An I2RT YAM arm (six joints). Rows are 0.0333 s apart.
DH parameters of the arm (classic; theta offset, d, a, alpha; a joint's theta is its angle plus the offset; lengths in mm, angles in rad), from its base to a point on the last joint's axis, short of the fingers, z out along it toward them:
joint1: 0 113.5 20 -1.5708
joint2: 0 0 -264 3.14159
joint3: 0.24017 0 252.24 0
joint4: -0.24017 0 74 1.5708
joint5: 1.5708 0 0 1.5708
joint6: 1.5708 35.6 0 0
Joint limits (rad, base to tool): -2.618..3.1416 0..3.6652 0..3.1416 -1.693..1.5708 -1.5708..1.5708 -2.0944..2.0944
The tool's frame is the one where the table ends.
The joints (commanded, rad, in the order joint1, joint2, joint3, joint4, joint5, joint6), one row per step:
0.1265 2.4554 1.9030 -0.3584 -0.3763 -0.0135
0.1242 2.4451 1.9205 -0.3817 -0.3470 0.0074
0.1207 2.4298 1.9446 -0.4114 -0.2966 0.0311
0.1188 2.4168 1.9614 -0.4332 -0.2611 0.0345
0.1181 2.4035 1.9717 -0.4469 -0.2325 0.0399
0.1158 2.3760 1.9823 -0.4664 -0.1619 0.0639
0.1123 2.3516 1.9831 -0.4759 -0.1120 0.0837
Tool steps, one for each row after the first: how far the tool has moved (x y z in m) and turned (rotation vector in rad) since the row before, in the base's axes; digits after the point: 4 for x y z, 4 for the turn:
0.0012 -0.0021 0.0088 -0.0114 0.0015 -0.0357
0.0016 -0.0034 0.0129 -0.0251 -0.0053 -0.0524
0.0006 -0.0022 0.0102 -0.0246 -0.0101 -0.0267
0.0000 -0.0014 0.0089 -0.0176 -0.0107 -0.0229
-0.0010 -0.0038 0.0157 -0.0369 -0.0183 -0.0658
-0.0017 -0.0038 0.0118 -0.0230 -0.0157 -0.0511

